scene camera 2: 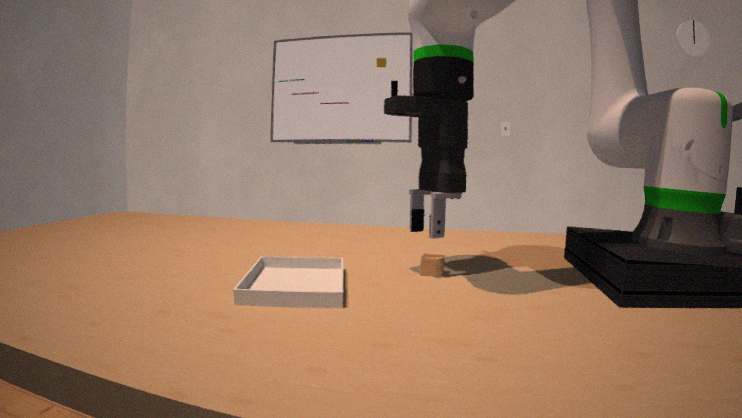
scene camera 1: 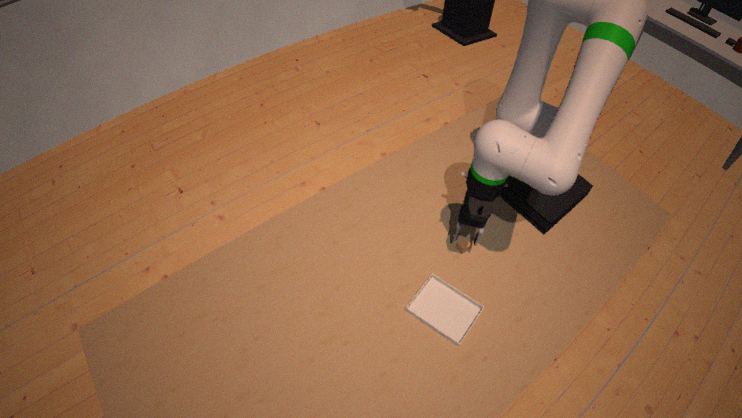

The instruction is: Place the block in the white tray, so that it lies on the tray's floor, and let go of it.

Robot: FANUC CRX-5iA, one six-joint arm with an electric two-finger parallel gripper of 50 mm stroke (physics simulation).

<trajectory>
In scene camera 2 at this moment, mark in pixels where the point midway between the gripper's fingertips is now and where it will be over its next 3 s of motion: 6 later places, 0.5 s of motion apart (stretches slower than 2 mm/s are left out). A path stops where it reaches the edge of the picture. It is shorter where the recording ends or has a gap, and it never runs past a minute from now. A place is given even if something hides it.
My gripper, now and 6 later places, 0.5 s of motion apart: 426, 234; 426, 262; 427, 270; 417, 208; 290, 212; 281, 214; 287, 277
</trajectory>
